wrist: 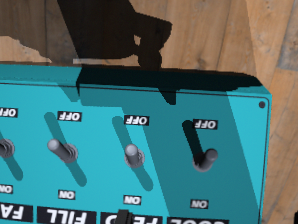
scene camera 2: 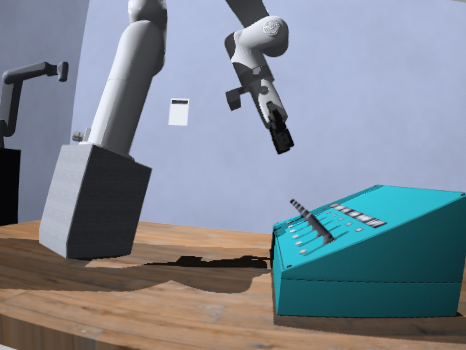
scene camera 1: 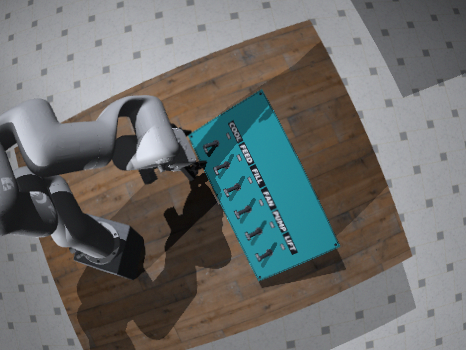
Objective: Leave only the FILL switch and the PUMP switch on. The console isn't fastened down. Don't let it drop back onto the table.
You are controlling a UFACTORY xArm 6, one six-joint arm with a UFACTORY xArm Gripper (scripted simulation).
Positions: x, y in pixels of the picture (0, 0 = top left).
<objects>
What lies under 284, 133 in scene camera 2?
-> My gripper.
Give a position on a teal console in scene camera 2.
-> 391, 256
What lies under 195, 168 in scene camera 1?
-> My gripper.
</objects>
